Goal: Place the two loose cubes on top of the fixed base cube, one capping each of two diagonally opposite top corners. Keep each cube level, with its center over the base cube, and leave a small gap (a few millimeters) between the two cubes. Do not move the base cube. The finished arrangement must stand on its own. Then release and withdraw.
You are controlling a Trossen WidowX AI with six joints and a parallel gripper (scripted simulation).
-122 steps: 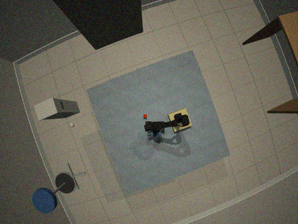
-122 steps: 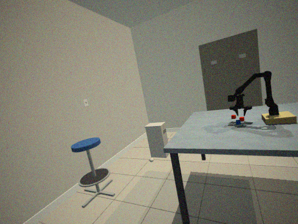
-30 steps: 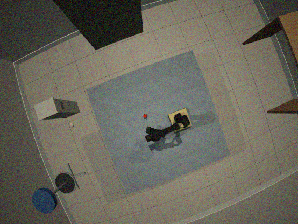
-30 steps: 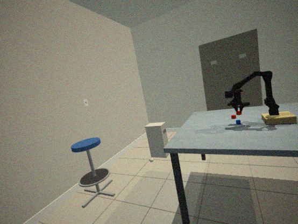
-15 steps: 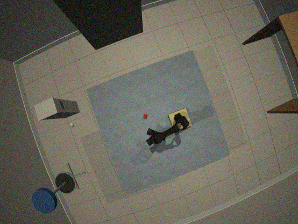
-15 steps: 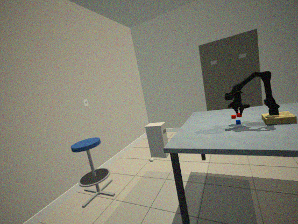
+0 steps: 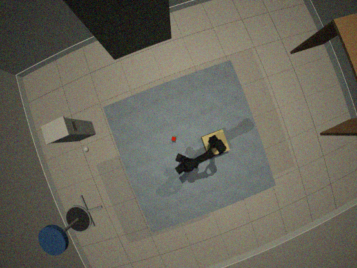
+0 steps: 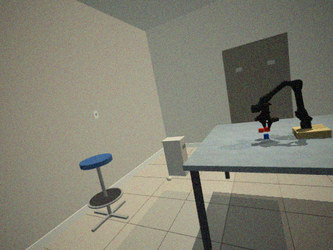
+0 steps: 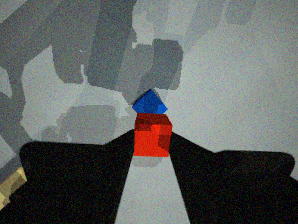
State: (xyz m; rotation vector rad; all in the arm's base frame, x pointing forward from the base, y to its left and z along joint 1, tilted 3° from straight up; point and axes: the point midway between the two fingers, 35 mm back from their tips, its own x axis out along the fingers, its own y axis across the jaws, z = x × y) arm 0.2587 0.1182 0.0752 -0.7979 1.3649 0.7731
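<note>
Right now the blue cube is 6 cm below my gripper tip, 2 cm to the left of it and 1 cm ahead of it.
</note>
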